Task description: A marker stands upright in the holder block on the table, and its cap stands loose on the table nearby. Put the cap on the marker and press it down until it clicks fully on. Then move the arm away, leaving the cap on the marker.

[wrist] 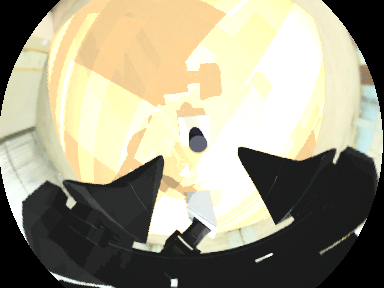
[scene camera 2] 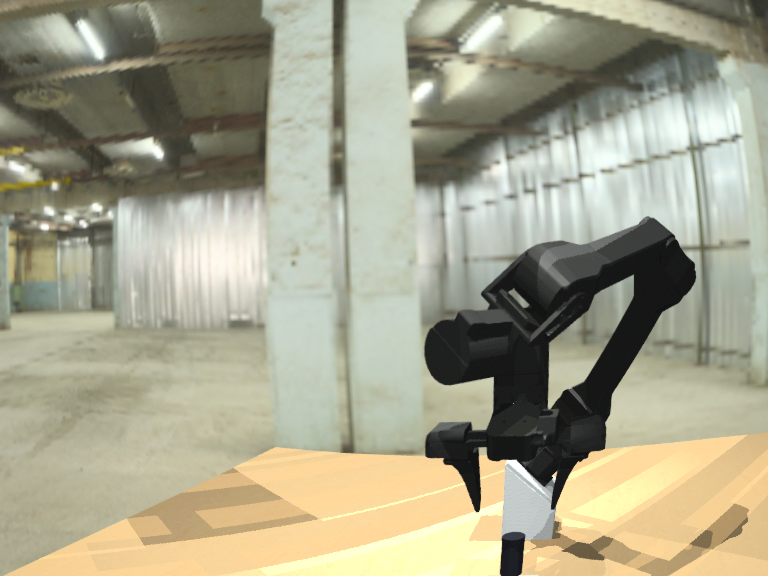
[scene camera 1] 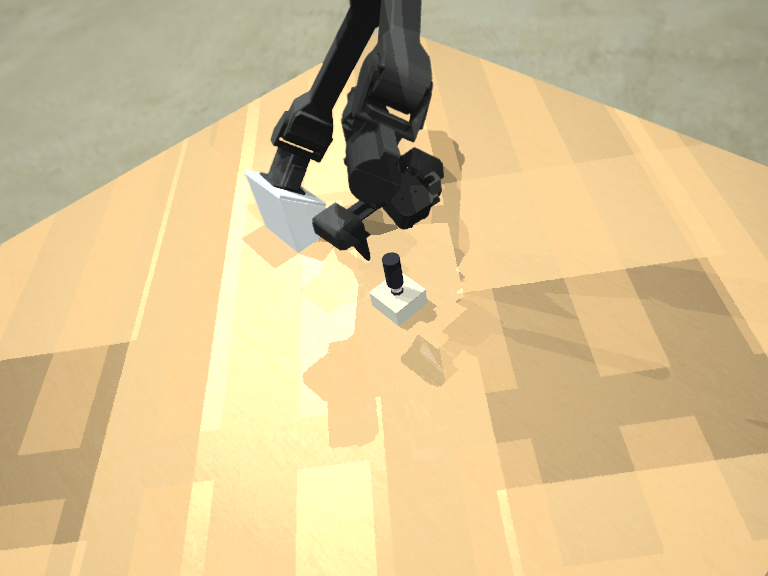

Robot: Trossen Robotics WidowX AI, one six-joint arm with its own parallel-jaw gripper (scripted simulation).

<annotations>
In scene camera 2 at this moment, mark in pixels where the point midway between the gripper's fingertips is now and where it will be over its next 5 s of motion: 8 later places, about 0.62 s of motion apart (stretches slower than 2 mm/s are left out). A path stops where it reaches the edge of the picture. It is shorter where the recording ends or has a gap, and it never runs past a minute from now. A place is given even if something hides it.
My gripper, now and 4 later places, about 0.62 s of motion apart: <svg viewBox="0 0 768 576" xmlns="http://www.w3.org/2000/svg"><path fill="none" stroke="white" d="M515 510L514 514L512 532L513 523L517 471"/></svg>
</annotations>
